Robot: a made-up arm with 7 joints.
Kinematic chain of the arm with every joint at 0, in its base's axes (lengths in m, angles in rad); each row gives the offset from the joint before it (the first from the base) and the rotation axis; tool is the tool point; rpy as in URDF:
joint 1: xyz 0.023 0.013 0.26 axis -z
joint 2: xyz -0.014 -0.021 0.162 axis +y
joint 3: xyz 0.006 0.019 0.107 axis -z
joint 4: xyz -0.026 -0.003 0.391 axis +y
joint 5: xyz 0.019 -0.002 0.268 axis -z
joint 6: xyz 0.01 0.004 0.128 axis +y
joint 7: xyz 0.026 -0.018 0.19 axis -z
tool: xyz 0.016 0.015 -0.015 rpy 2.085 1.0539 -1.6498
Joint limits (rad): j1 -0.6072..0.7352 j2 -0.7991..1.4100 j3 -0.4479..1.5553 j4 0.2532..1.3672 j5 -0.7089..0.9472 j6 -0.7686..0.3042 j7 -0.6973..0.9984
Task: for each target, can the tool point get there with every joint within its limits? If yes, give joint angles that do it. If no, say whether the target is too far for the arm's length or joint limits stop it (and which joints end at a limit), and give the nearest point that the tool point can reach.
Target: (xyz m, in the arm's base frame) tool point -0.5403 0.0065 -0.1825
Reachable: no: joint limits stop it (at a limit: joint 1, joint 2, joint 3, joint 4, joint 6) | nearest point -0.6562 -0.0922 0.7321 | short by 0.927 m
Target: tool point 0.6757 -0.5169 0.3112
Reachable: yes | joints 0.5682 1.0592 0.1300 1.0768 0.2442 0.1103 0.2806
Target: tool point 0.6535 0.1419 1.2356
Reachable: yes | joints -0.4610 0.6136 1.2645 0.3996 0.0150 -0.5656 0.1440
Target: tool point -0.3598 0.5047 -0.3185
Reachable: no: joint limits stop it (at a limit: joint 1, joint 2, joint 3, joint 4, joint 6) | nearest point 0.3242 0.5338 0.0293 | short by 0.768 m
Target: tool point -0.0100 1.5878 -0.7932
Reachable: no: too far | nearest point 0.3676 0.5851 0.0450 | short by 1.360 m
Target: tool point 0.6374 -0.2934 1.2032
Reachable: yes | joints 0.3139 0.6273 0.5949 0.3562 -0.1825 -0.6598 0.7042
